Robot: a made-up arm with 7 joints.
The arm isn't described. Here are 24 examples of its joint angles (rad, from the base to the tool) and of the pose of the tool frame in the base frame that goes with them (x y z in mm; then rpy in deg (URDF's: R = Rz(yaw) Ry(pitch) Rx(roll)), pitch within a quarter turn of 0, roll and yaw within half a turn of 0).
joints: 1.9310 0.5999 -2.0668 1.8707 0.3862 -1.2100 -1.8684
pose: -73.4 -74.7 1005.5 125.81 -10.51 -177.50
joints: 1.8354 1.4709 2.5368 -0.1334 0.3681 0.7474 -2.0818
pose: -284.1 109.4 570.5 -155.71 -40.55 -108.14
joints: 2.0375 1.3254 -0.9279 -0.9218 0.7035 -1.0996 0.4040
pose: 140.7 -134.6 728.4 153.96 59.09 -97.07
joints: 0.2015 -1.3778 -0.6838 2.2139 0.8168 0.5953 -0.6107
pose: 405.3 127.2 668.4 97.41 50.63 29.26
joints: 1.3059 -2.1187 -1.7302 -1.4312 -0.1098 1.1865 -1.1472
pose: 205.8 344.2 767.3 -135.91 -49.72 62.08
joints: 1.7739 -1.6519 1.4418 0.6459 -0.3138 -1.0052 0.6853
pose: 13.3 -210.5 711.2 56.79 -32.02 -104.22
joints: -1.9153 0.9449 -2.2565 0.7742 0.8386 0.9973 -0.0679
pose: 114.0 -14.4 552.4 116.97 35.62 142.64
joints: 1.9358 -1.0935 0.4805 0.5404 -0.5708 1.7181 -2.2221
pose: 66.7 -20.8 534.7 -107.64 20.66 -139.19
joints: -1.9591 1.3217 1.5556 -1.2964 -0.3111 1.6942 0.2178
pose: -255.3 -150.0 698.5 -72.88 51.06 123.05
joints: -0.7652 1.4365 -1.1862 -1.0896 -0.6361 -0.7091 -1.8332
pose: 364.9 -336.6 625.0 69.24 -7.57 -53.75
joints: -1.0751 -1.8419 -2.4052 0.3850 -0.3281 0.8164 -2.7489
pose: 61.3 -341.0 617.8 152.92 4.21 20.46
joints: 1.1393 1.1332 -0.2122 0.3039 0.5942 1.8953 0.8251
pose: 251.4 76.7 522.8 -37.00 -46.34 -173.29
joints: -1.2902 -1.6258 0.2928 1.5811 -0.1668 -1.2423 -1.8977
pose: 288.6 -71.0 589.8 57.12 -37.03 -57.45
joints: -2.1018 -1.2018 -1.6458 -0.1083 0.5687 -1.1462 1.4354
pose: -75.2 -510.7 499.4 90.41 47.47 160.85
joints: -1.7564 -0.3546 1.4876 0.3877 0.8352 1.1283 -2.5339
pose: 20.9 99.1 771.2 116.08 6.70 -124.85
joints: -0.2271 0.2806 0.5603 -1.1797 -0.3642 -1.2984 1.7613
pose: 35.6 -410.2 692.0 -153.69 49.19 -20.45
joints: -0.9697 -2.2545 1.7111 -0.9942 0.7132 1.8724 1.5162
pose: 30.7 42.7 258.7 -100.67 -54.95 -66.84
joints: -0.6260 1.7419 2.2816 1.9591 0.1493 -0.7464 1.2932
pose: -141.1 -194.1 292.0 13.14 -15.59 -169.20
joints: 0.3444 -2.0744 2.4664 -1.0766 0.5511 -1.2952 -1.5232
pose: -129.2 351.5 686.8 -173.07 -3.78 152.56
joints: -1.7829 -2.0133 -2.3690 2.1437 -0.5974 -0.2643 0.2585
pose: -117.8 -132.0 396.4 -28.49 -4.77 161.16
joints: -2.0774 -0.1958 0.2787 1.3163 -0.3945 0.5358 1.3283
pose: -7.5 -289.7 698.3 -66.86 50.35 -36.95
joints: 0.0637 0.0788 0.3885 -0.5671 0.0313 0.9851 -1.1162
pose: 208.3 -294.9 516.1 -39.29 18.21 -117.97
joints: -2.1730 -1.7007 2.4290 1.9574 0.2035 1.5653 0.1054
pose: -79.3 -167.6 438.9 -141.70 42.90 -24.85
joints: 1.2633 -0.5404 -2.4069 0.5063 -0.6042 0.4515 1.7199
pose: 160.7 222.4 668.8 42.67 43.51 -105.44
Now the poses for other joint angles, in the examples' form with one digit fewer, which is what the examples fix.
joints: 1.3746 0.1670 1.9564 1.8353 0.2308 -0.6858 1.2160
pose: 35 -30 442 27.1 30.3 -129.3
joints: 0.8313 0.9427 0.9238 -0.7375 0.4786 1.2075 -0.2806
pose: 190 62 392 126.7 48.5 97.9
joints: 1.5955 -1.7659 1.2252 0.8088 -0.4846 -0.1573 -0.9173
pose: 72 -208 763 102.2 37.8 -52.6
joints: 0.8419 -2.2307 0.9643 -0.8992 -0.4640 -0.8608 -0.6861
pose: -162 177 973 151.6 -52.5 117.5
